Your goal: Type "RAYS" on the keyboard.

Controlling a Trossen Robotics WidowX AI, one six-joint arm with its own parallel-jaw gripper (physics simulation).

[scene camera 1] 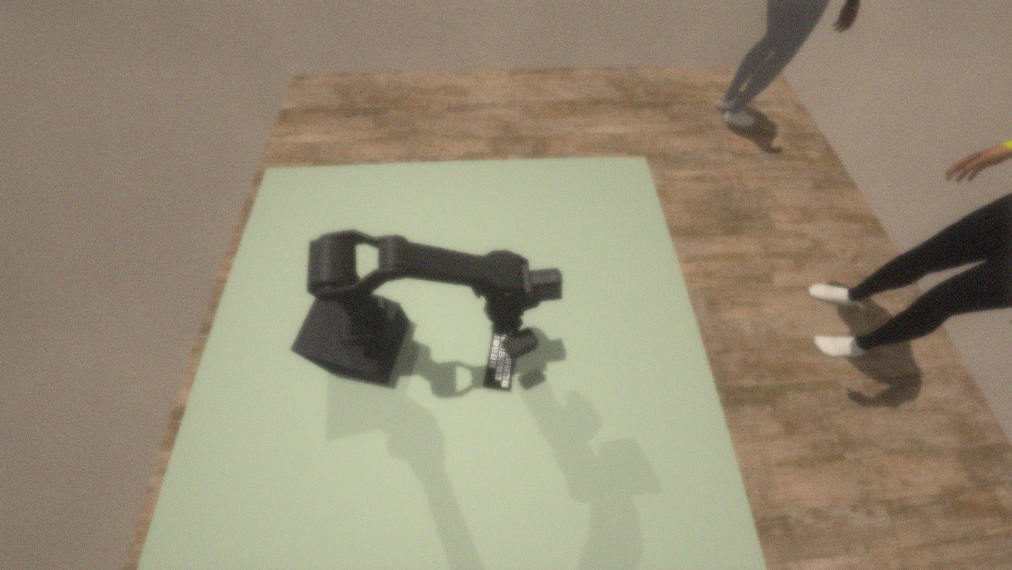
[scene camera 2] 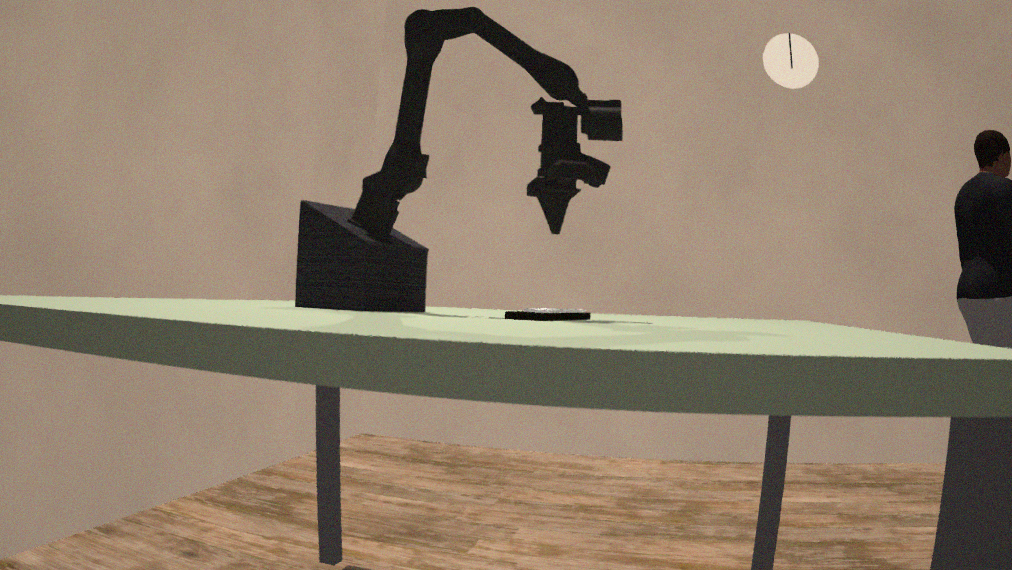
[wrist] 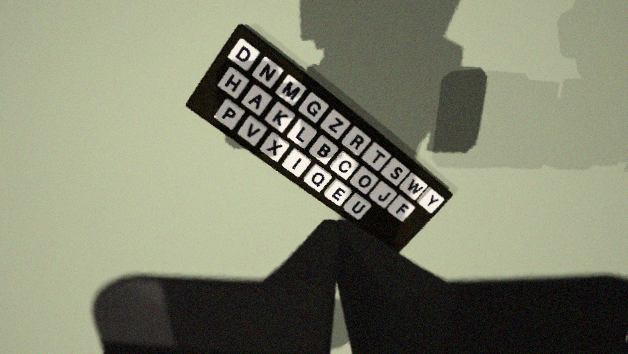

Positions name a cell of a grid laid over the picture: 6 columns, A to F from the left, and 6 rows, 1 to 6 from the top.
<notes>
I see my gripper (scene camera 2: D3) and a black keyboard (scene camera 2: D4).
My gripper is seen too in scene camera 1 (scene camera 1: C4) and in the wrist view (wrist: D4). The black keyboard is seen too in the wrist view (wrist: B2).
</notes>
